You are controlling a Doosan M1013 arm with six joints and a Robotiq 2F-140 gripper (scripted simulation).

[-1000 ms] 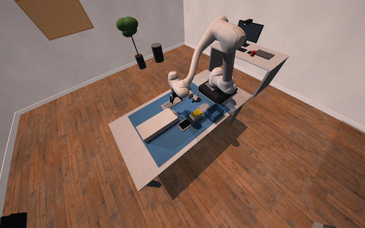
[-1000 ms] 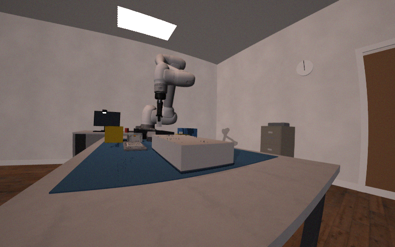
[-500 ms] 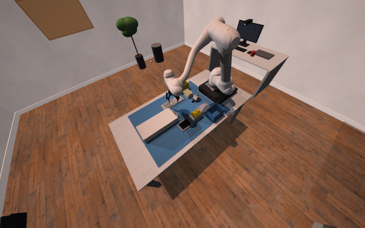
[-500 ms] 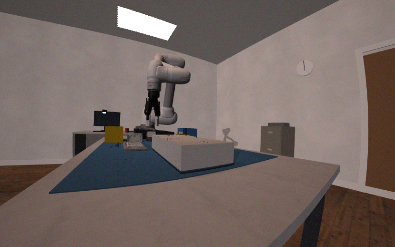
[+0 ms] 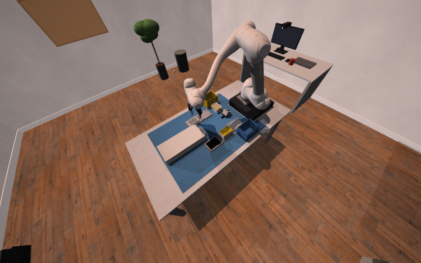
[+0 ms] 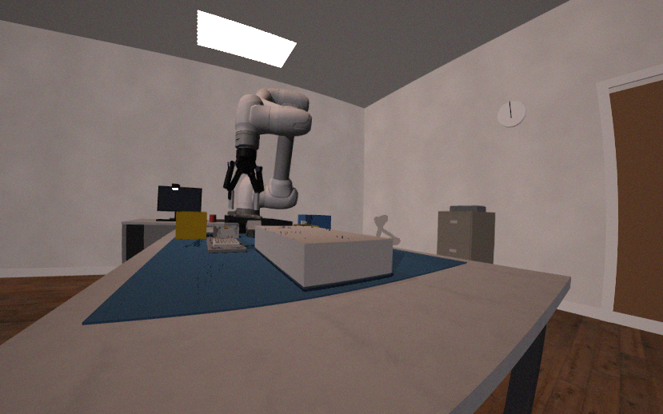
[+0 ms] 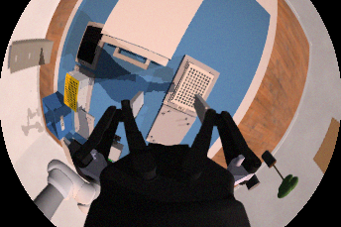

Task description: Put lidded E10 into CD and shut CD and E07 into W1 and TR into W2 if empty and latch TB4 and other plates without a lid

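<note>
The white gridded plate lies 30 mm ahead of my hand, 60 mm to the right of it and 140 mm below it. Also, from my hand: cooler drawer (170 mm ahead, 150 mm to the left, 130 mm below); white cooler CD (210 mm ahead, 160 mm to the left, 130 mm below); label N2 (40 mm behind, 70 mm to the right, 150 mm below).
</note>
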